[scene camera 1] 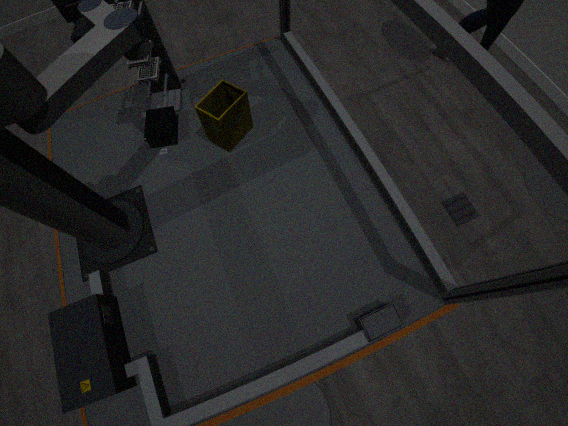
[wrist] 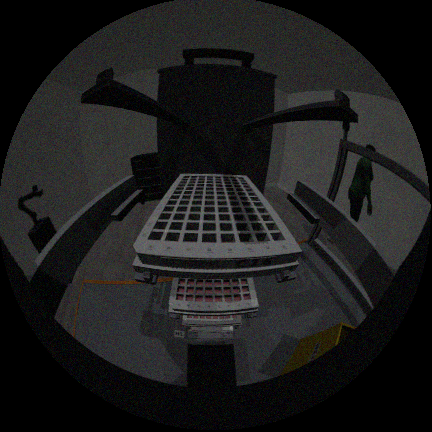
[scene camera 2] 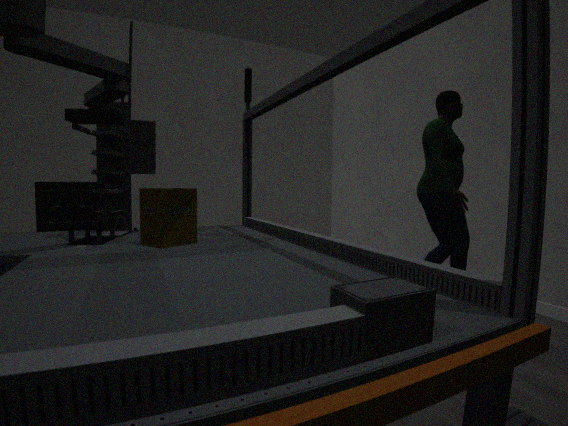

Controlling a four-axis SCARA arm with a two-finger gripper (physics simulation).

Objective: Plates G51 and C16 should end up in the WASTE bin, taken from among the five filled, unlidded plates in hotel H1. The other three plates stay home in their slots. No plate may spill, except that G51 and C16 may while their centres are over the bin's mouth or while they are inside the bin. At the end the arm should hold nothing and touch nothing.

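Frame: origin at the arm's base, x ahead, y left, z up, level; millimetres.
Seen in the pictures: gripper, between the fingertips: (scene camera 1: 118,8) (wrist: 217,182); arm's base, origin of its link: (scene camera 1: 114,232).
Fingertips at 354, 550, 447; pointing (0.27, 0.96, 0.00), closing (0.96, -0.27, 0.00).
Offsets run from my fingertips to a thing's middle, as dx, dy, dz. "spot": to the spot under its first point.
A grey gridded plate, C16 @(-6, -12, -12) (wrist: 215,246), fills the middle of the wrist view; its front label is too dark to read. It lies level in an upper slot of the dark hotel H1 (scene camera 1: 167,55) (scene camera 2: 112,165) (wrist: 215,100). My gripper (wrist: 217,182) is open, with one finger on each side of this plate and a gap on both sides. Below it, a second plate @(-6, -12, -90) (wrist: 214,305) with reddish wells and more plates show in part. Which of them is G51 I cannot tell. The yellow WASTE bin @(+214, -318, -334) (scene camera 1: 227,125) (scene camera 2: 167,217) (wrist: 315,347) stands beside the hotel, upright.
A black block @(-52, -178, -399) (scene camera 1: 161,127) (wrist: 211,365) stands low in front of the hotel. A low box @(+396, -1217, -397) (scene camera 1: 381,320) (scene camera 2: 385,320) sits at a corner by the pale rails. A person (scene camera 2: 442,165) (wrist: 361,187) is beyond the frame. A dark cabinet @(spot: -463, -950, -319) (scene camera 1: 82,350) stands near the arm's base.
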